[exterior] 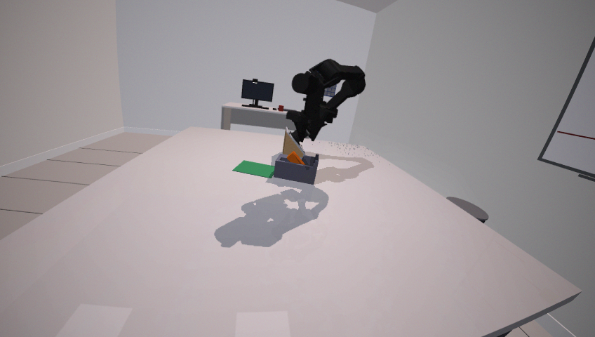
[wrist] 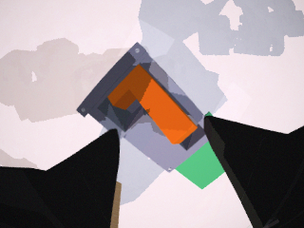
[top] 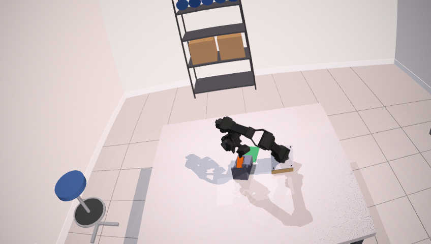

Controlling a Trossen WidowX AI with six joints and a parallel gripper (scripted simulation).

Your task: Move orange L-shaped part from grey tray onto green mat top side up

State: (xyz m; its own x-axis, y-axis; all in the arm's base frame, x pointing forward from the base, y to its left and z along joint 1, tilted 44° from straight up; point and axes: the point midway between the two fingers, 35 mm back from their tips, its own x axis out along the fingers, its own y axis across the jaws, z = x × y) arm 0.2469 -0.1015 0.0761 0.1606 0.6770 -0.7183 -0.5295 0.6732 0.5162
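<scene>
Right now my gripper tip is 10 mm past the orange L-shaped part, 10 mm to the right of it and 100 mm above it. The rest, counted from my gripper tip: green mat 70 mm behind, 160 mm to the right, 160 mm below.
</scene>
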